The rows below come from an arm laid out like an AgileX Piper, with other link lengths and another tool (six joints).
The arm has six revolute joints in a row. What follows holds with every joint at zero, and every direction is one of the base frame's.
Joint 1 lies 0.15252 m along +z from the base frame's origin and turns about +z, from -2.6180 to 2.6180 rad.
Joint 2 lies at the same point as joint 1 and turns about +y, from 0.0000 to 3.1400 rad.
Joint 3 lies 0.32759 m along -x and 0.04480 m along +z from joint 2 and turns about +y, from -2.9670 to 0.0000 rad.
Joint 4 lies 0.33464 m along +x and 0.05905 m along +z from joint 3 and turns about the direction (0.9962, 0, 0.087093), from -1.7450 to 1.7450 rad.
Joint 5 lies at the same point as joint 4 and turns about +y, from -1.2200 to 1.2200 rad.
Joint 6 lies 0.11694 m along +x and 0.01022 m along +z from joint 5 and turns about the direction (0.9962, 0, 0.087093), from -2.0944 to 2.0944 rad.
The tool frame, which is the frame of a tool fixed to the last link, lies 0.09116 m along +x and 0.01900 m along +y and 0.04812 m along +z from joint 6; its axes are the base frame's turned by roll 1.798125, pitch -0.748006 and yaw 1.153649 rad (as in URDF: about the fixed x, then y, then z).
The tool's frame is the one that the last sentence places.
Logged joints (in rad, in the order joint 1, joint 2, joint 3, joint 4, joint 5, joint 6), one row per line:
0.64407, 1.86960, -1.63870, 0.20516, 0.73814, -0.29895
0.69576, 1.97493, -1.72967, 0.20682, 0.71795, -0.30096
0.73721, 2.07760, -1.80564, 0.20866, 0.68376, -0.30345
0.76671, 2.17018, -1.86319, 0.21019, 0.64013, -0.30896
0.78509, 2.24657, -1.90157, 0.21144, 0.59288, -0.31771
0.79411, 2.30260, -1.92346, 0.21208, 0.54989, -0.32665
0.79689, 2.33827, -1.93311, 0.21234, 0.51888, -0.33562
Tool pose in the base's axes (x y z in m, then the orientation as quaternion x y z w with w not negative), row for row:
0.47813, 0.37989, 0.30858, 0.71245, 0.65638, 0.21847, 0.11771
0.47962, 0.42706, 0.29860, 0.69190, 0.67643, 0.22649, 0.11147
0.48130, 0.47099, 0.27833, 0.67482, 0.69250, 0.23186, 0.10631
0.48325, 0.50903, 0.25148, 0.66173, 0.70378, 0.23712, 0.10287
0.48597, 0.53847, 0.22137, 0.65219, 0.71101, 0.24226, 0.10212
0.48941, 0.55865, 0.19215, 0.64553, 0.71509, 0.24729, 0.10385
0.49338, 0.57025, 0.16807, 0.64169, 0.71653, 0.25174, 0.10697
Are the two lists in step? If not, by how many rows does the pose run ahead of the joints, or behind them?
The pose runs 1 row behind the joints: the pose in row i belongs to the joints in row i - 1.
